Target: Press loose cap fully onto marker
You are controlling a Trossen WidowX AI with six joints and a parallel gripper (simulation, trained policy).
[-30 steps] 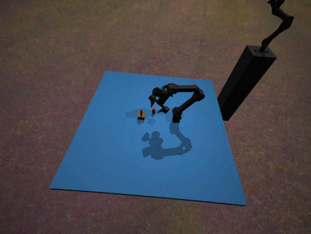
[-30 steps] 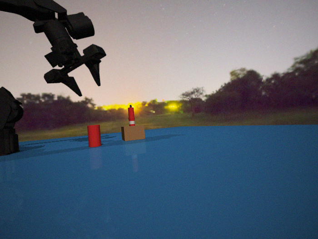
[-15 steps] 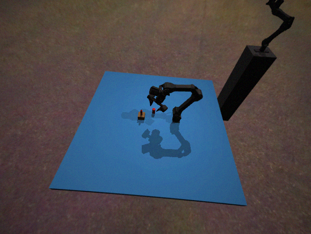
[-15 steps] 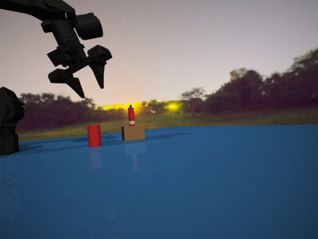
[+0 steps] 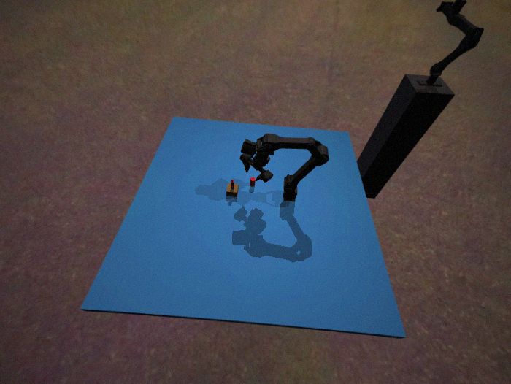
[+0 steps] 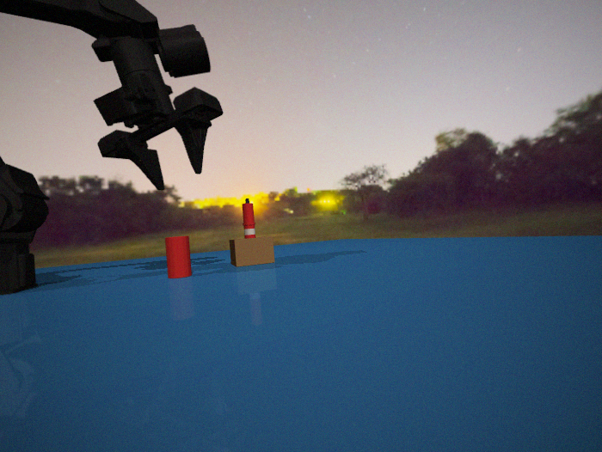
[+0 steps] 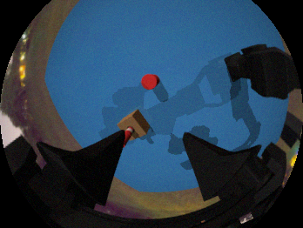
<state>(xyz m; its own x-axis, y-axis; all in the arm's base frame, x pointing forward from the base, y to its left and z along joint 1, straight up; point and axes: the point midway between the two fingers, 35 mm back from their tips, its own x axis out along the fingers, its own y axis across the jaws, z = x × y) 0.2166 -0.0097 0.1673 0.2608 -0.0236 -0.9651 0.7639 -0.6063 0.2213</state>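
The red cap lies 10 mm behind my gripper tip, 60 mm to the right of it and 110 mm below it. The rest, counted from my gripper tip: brown holder block: 100 mm ahead, 20 mm to the left, 110 mm below; red marker: 100 mm ahead, 20 mm to the left, 50 mm below.
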